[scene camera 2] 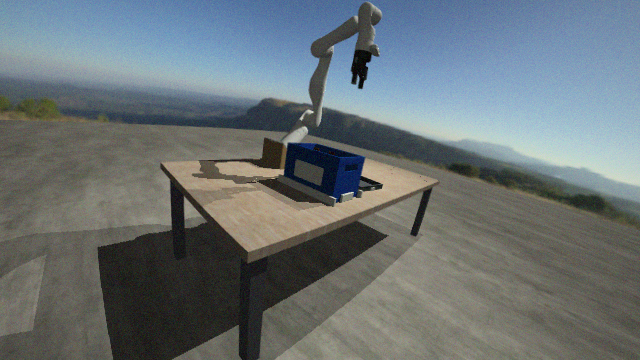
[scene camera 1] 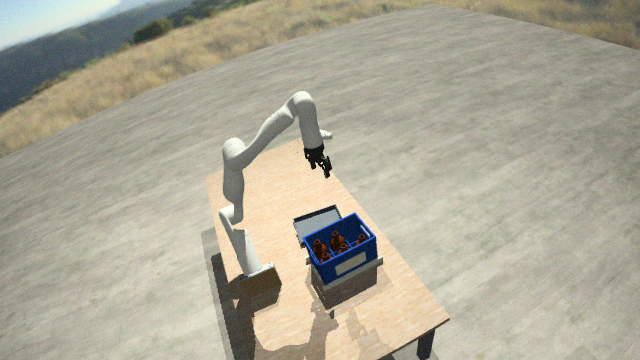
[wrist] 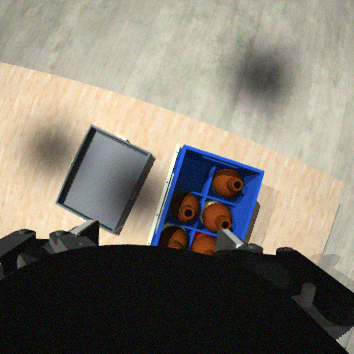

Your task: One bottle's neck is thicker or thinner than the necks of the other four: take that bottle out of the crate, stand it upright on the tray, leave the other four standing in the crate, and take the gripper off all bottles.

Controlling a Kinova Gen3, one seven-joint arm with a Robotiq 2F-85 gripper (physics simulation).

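Pixels of known places: gripper, fingertip midpoint: [scene camera 2: 357,86] [scene camera 1: 320,173] [wrist: 157,238]; arm's base, link origin: [scene camera 2: 281,151] [scene camera 1: 254,271].
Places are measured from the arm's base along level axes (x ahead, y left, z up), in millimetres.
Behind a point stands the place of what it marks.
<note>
The blue crate [scene camera 1: 370,253] {x 520, y -167, z 9 mm} [scene camera 2: 330,178] {x 534, y -169, z 19 mm} [wrist: 255,192] {x 505, y -163, z 101 mm} has six compartments; the upper-left one in the wrist view is empty. Brown bottles stand in the others: right column top [wrist: 225,182] {x 503, y -105, z 53 mm} [scene camera 1: 361,240] {x 499, y -131, z 76 mm}, middle [wrist: 215,215] {x 423, y -114, z 52 mm} [scene camera 1: 343,249] {x 408, y -143, z 83 mm} and bottom [wrist: 202,244] {x 345, y -115, z 44 mm}; left column middle [wrist: 184,205] {x 420, y -34, z 67 mm} and bottom [wrist: 172,236] {x 340, y -38, z 50 mm}. The lowest two are partly hidden by the gripper. I cannot tell which neck differs. The grey tray [scene camera 1: 317,223] {x 383, y 210, z -69 mm} [scene camera 2: 372,184] {x 464, y 270, z -68 mm} [wrist: 102,175] {x 397, y 195, z -69 mm} is empty beside the crate. My gripper [scene camera 1: 321,169] {x 425, y 24, z 385 mm} [scene camera 2: 357,84] {x 425, y 24, z 385 mm} [wrist: 157,238] {x 425, y 24, z 385 mm} is open and empty, high above the table.
Low pale rails [scene camera 1: 381,261] {x 567, y -175, z -66 mm} [scene camera 2: 310,190] {x 459, y -184, z -52 mm} [wrist: 167,195] {x 430, y 11, z 96 mm} border the crate's base on the wooden table [scene camera 1: 275,185] {x 255, y 670, z -73 mm} [scene camera 2: 250,220] {x 551, y -492, z -74 mm} [wrist: 30,110] {x 493, y 500, z -74 mm}. A brown block [scene camera 1: 261,288] {x 4, y -79, z -40 mm} [scene camera 2: 273,153] {x 30, y -77, z -3 mm} stands by the arm's base. The crate's walls and dividers rise around the bottles.
</note>
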